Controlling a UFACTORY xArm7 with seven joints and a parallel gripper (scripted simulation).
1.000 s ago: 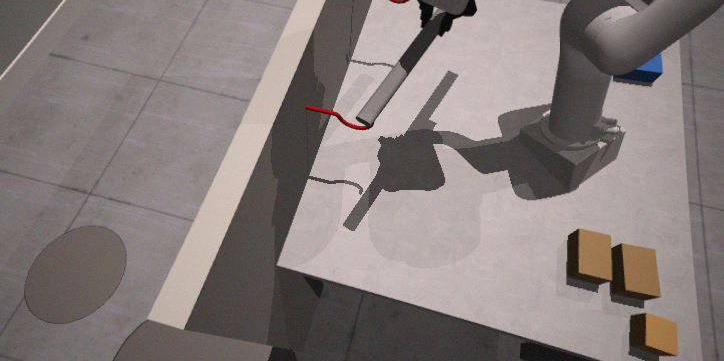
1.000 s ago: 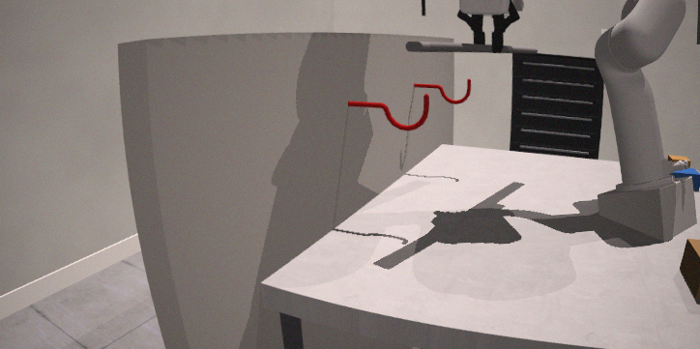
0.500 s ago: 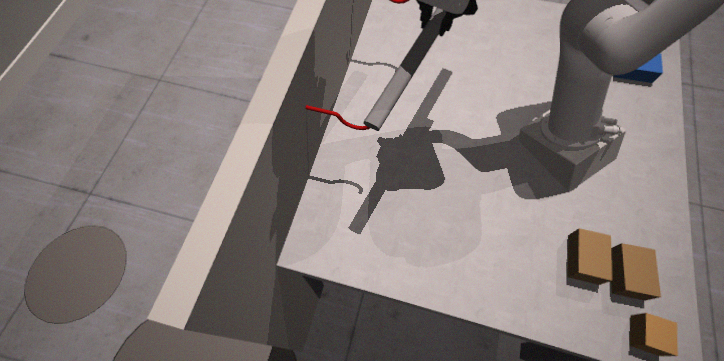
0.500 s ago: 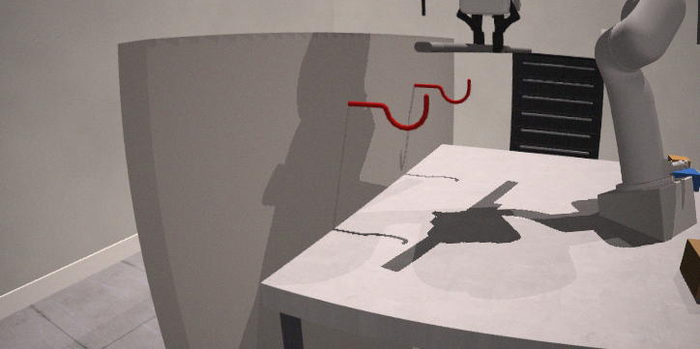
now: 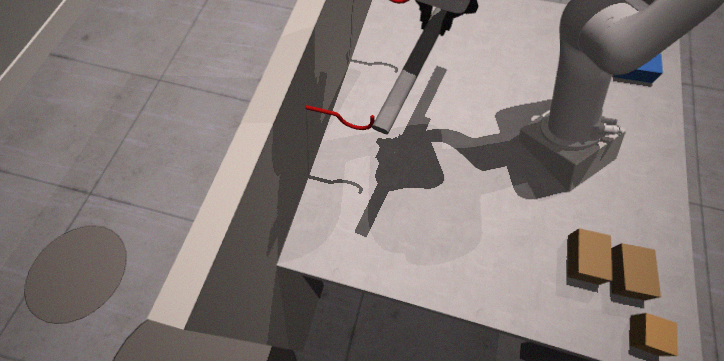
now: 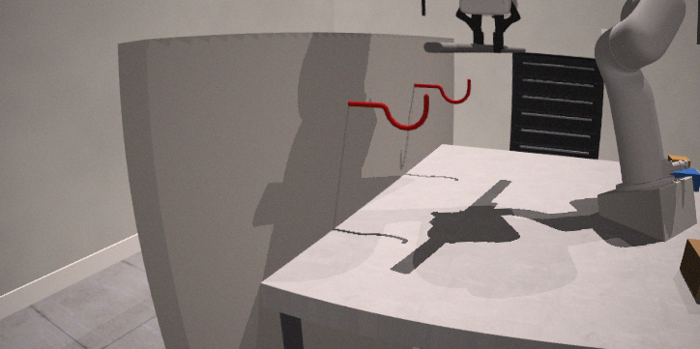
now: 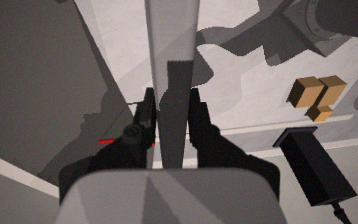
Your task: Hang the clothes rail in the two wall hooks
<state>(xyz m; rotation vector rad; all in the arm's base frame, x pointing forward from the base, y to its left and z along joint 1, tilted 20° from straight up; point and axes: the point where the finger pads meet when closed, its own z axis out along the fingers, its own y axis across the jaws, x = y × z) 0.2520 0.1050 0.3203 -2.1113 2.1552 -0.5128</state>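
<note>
Right now my hand is 1 cm above the grey clothes rail. The rest, counted from my hand: grey wall panel 53 cm below, 23 cm ahead, 3 cm to the left; blue block 46 cm behind, 32 cm to the right, 29 cm below.
</note>
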